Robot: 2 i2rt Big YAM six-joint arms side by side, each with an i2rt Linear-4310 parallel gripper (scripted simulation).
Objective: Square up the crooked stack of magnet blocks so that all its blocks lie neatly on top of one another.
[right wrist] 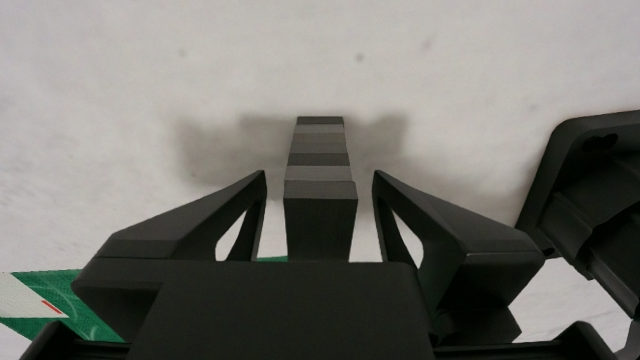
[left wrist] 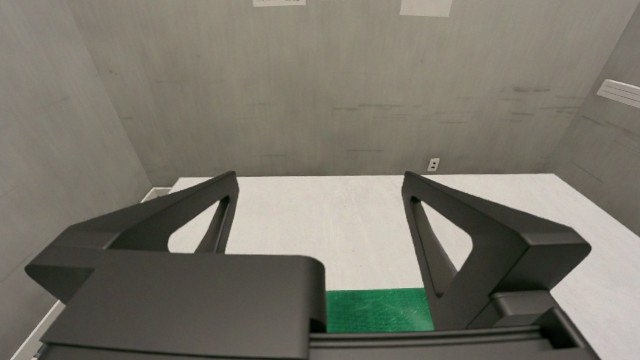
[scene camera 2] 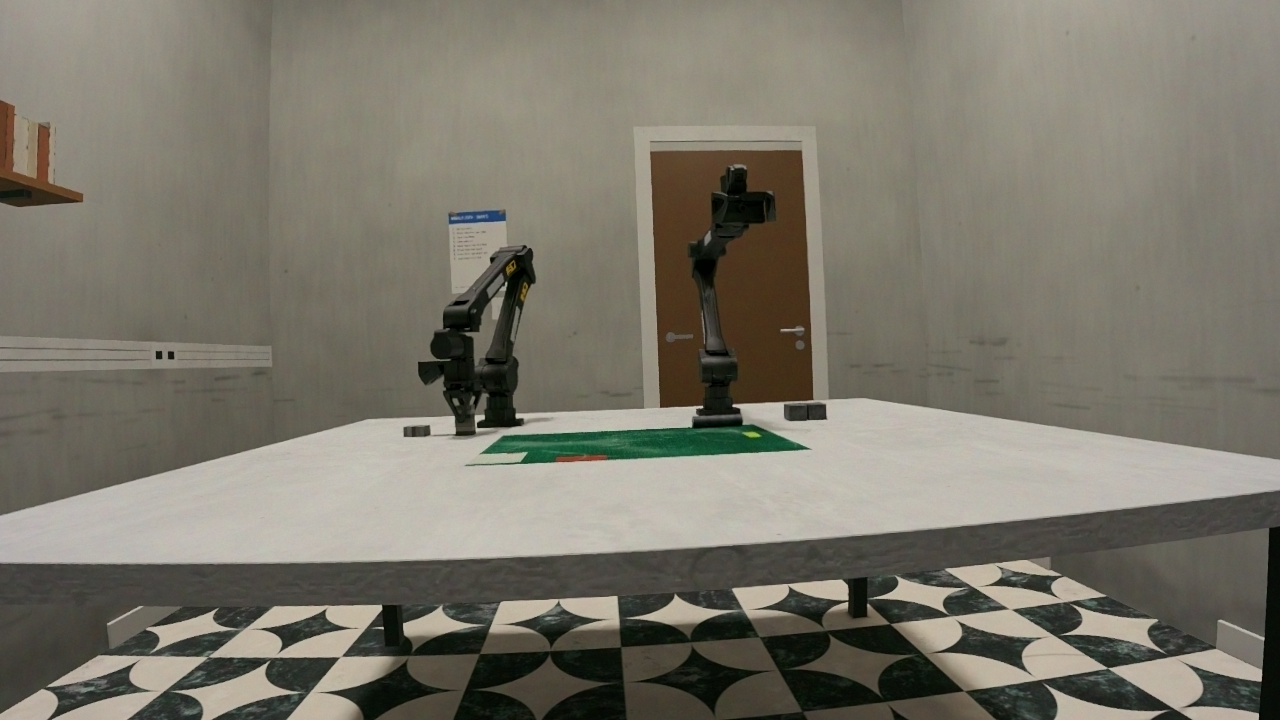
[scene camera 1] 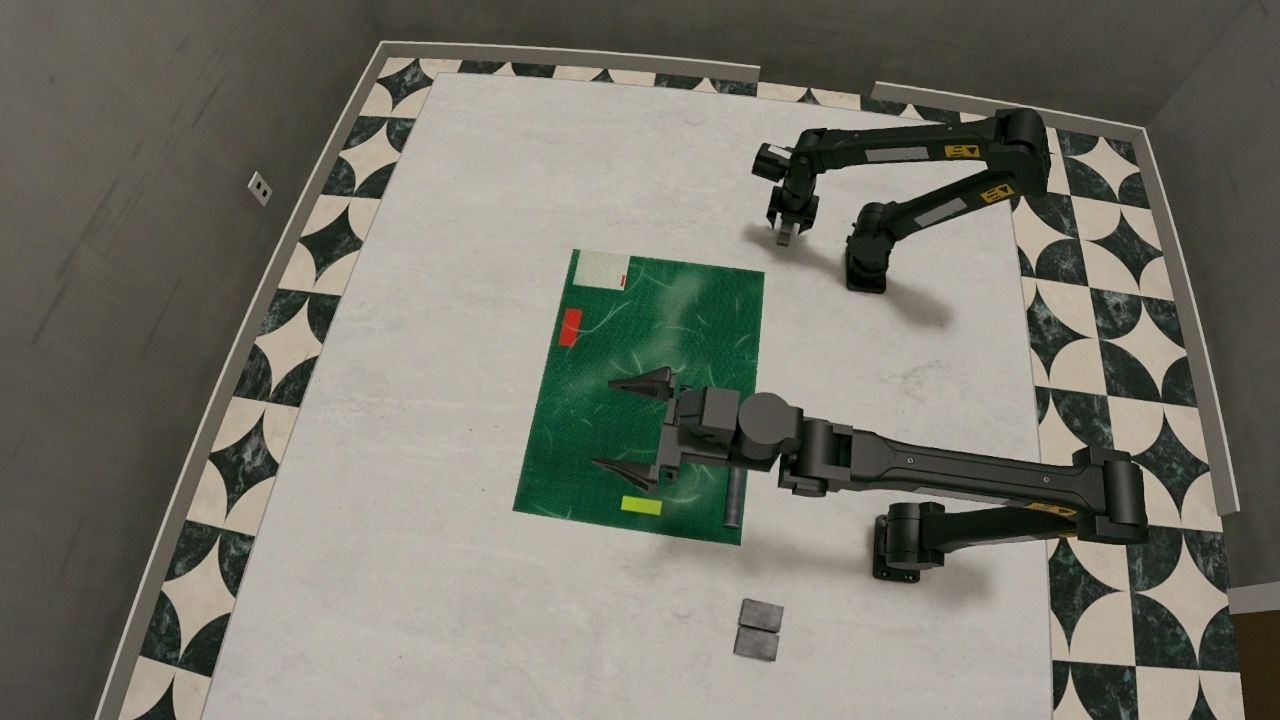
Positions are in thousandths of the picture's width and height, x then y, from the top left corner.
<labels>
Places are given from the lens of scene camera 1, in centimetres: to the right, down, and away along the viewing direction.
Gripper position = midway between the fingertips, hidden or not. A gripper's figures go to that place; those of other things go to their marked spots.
my left gripper (scene camera 1: 469, 585): -5, 7, 76
my right gripper (scene camera 1: 614, 319): 33, -29, 142
green mat (scene camera 1: 485, 440): -4, -9, 137
</labels>
